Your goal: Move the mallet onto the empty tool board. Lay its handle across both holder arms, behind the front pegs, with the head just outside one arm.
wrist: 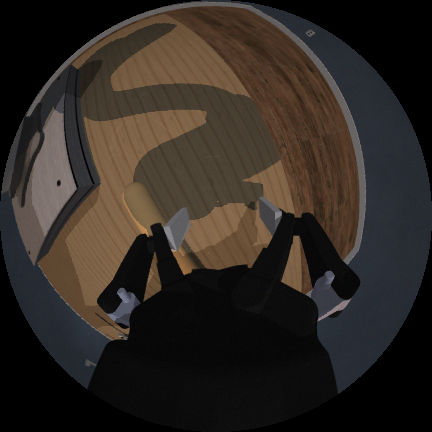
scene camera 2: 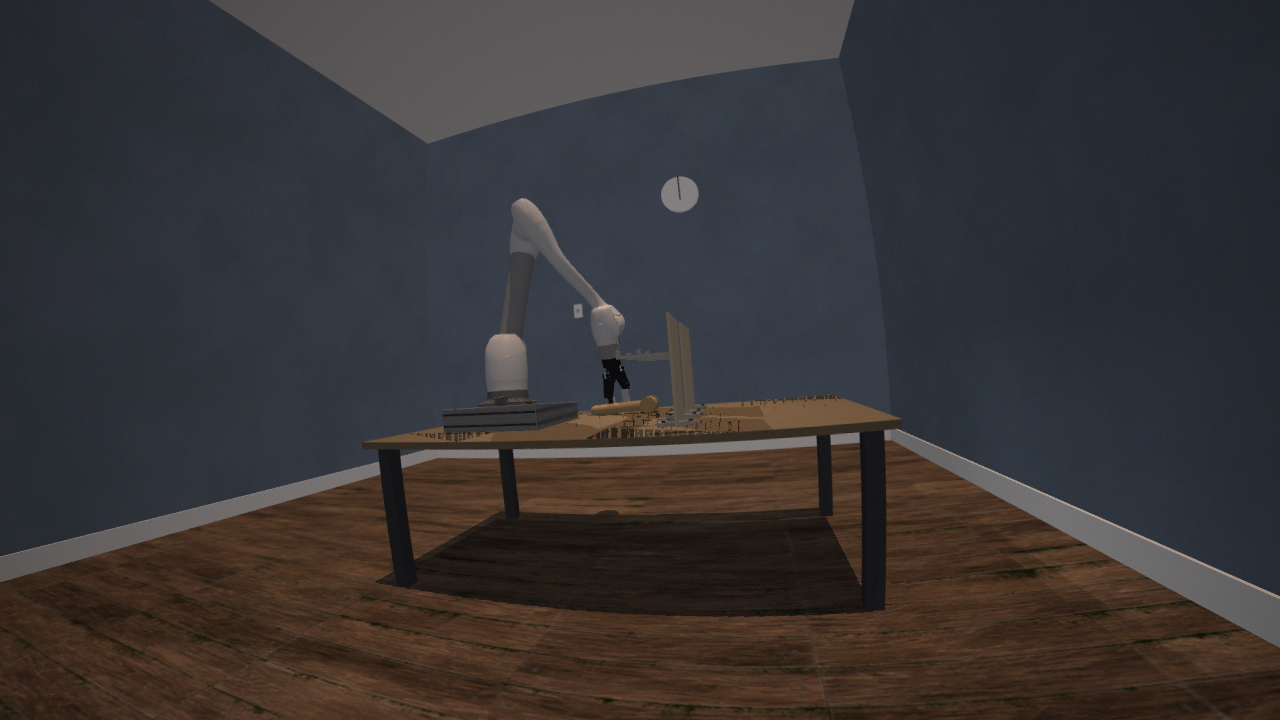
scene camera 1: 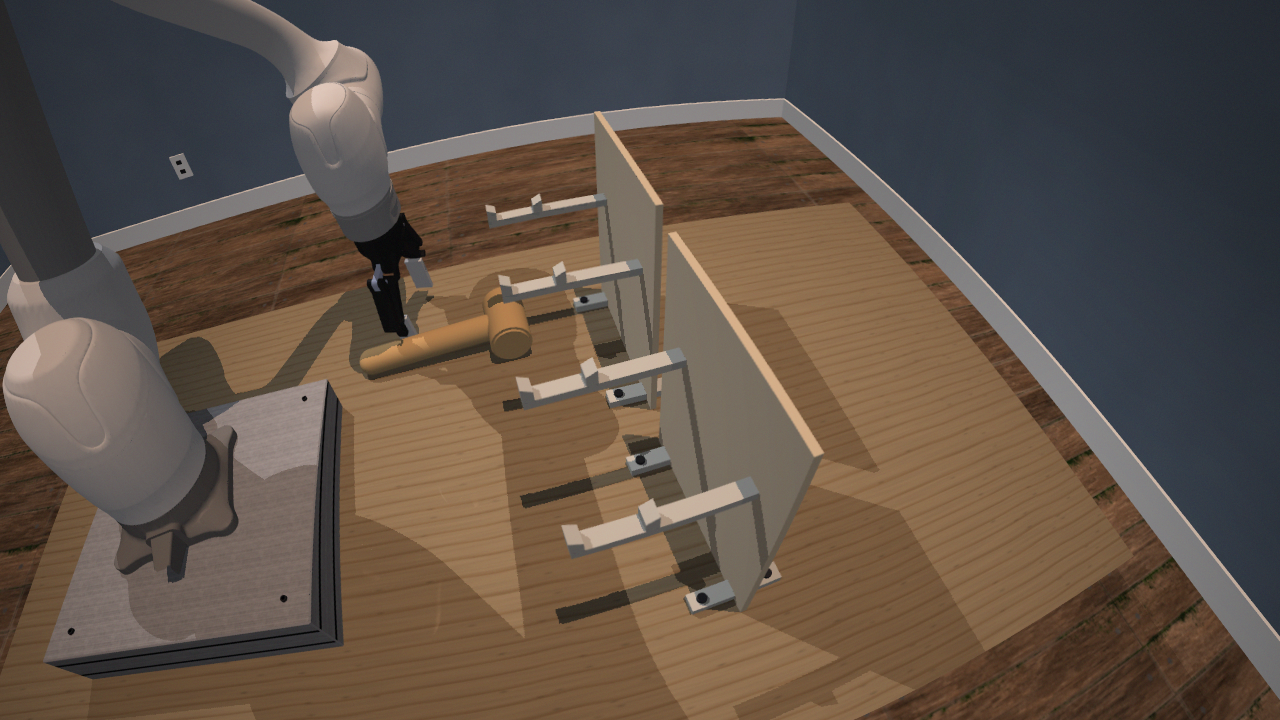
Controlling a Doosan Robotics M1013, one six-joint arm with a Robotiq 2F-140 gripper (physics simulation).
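Where they show: gripper, fingertip midpoint: (wrist: 223, 211) (scene camera 1: 418, 312); arm's base, link origin: (scene camera 1: 181, 498).
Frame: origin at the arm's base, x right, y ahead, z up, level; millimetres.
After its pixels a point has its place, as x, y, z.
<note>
The tan mallet (scene camera 1: 447, 342) {-125, 435, -34} (scene camera 2: 617, 407) {-128, 403, -43} (wrist: 139, 201) {-172, 323, -33} lies on the table, its head (scene camera 1: 510, 329) {-79, 526, -11} toward the boards and its handle pointing toward the robot base side. My gripper (scene camera 1: 413, 300) {-244, 408, -58} (wrist: 223, 211) {-244, 408, -58} is open, with its fingers wide apart low over the table. One finger is right beside the handle, and the handle lies outside the fingers, not between them. The gripper's black body hides part of the mallet in the wrist view. Two upright tool boards stand side by side, a far board (scene camera 1: 635, 214) {31, 667, 197} and a near board (scene camera 1: 744, 447) {325, 612, 160}. No tool shows on the arms of either.
The far board has holder arms (scene camera 1: 546, 211) {-114, 610, 139} (scene camera 1: 577, 280) {43, 587, 140} near the mallet head. The near board's arms (scene camera 1: 608, 377) {188, 554, 142} (scene camera 1: 671, 514) {342, 533, 142} reach out over the table (scene camera 1: 948, 376) {275, 1102, -71} (scene camera 2: 787, 413) {324, 947, -71}. Each arm has upright pegs. The robot's base plate (scene camera 1: 268, 528) {104, 133, 6} (wrist: 50, 160) {-93, 155, -6} stands near the handle end.
</note>
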